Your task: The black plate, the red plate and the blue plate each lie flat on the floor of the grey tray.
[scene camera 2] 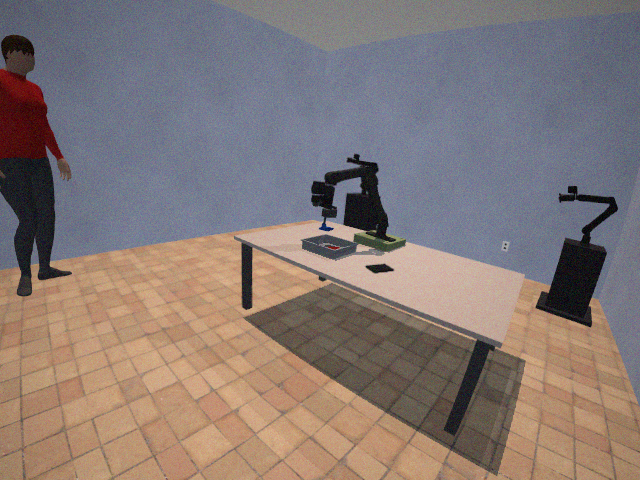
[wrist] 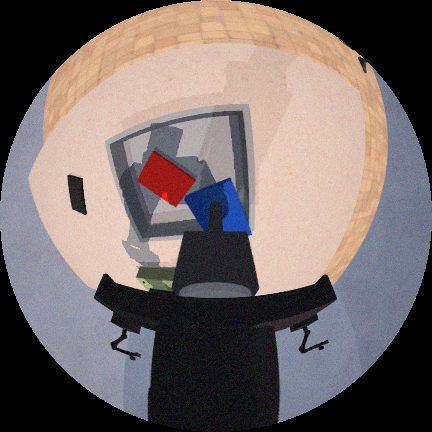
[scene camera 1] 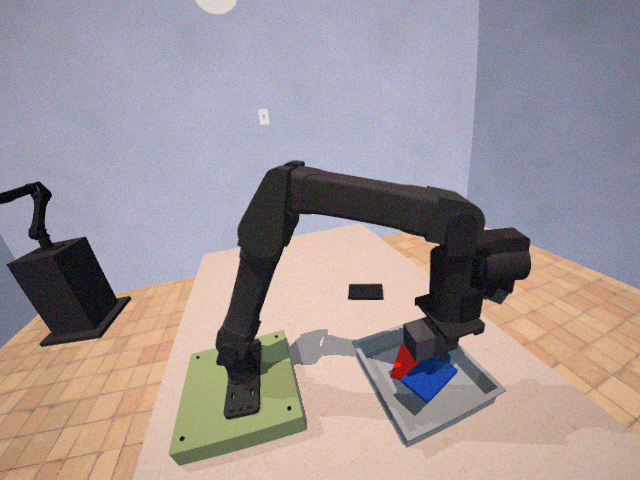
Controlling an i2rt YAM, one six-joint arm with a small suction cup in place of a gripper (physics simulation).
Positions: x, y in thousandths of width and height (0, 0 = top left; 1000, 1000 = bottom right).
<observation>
My suction cup (wrist: 497, 448): 14 cm from the lens. A blue plate (wrist: 545, 510) is 18 cm from the lens. The marked spots on the blue plate and my suction cup are 5 cm apart.
</observation>
